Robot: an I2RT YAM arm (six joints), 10 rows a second.
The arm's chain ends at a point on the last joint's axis. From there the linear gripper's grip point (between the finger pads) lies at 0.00 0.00 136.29 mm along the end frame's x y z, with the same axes.
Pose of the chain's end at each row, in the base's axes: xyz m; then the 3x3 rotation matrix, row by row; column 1 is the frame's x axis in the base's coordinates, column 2 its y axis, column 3 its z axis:
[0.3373, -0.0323, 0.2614], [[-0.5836, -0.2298, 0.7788], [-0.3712, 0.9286, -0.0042], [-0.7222, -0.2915, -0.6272]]
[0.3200, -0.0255, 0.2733], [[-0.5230, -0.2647, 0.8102], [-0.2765, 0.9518, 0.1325], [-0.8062, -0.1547, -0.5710]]
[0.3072, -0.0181, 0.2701], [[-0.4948, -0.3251, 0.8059], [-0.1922, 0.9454, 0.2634], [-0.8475, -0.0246, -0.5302]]
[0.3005, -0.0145, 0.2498], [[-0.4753, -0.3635, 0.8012], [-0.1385, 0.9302, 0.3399], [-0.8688, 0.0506, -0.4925]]
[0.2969, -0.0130, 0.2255], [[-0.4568, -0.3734, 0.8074], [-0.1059, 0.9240, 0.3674], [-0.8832, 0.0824, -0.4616]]
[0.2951, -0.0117, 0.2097], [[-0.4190, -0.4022, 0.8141], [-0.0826, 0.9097, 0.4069], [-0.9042, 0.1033, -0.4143]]
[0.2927, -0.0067, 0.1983], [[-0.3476, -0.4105, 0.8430], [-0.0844, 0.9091, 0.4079], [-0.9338, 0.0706, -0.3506]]
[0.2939, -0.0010, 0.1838], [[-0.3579, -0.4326, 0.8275], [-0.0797, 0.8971, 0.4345], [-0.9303, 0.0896, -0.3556]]
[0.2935, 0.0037, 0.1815], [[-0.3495, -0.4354, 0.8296], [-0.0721, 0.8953, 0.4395], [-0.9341, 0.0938, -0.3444]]
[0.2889, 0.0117, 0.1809], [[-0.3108, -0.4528, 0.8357], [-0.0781, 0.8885, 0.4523], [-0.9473, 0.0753, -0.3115]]
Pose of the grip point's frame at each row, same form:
[0.4434, -0.0329, 0.1759], [[-0.5836, -0.2298, 0.7788], [-0.3712, 0.9286, -0.0042], [-0.7222, -0.2915, -0.6272]]
[0.4304, -0.0074, 0.1955], [[-0.5230, -0.2647, 0.8102], [-0.2765, 0.9518, 0.1325], [-0.8062, -0.1547, -0.5710]]
[0.4170, 0.0178, 0.1978], [[-0.4948, -0.3251, 0.8059], [-0.1922, 0.9454, 0.2634], [-0.8475, -0.0246, -0.5302]]
[0.4097, 0.0318, 0.1827], [[-0.4753, -0.3635, 0.8012], [-0.1385, 0.9302, 0.3399], [-0.8688, 0.0506, -0.4925]]
[0.4069, 0.0371, 0.1626], [[-0.4568, -0.3734, 0.8074], [-0.1059, 0.9240, 0.3674], [-0.8832, 0.0824, -0.4616]]
[0.4061, 0.0438, 0.1532], [[-0.4190, -0.4022, 0.8141], [-0.0826, 0.9097, 0.4069], [-0.9042, 0.1033, -0.4143]]
[0.4076, 0.0489, 0.1505], [[-0.3476, -0.4105, 0.8430], [-0.0844, 0.9091, 0.4079], [-0.9338, 0.0706, -0.3506]]
[0.4067, 0.0582, 0.1353], [[-0.3579, -0.4326, 0.8275], [-0.0797, 0.8971, 0.4345], [-0.9303, 0.0896, -0.3556]]
[0.4066, 0.0636, 0.1346], [[-0.3495, -0.4354, 0.8296], [-0.0721, 0.8953, 0.4395], [-0.9341, 0.0938, -0.3444]]
[0.4028, 0.0733, 0.1384], [[-0.3108, -0.4528, 0.8357], [-0.0781, 0.8885, 0.4523], [-0.9473, 0.0753, -0.3115]]

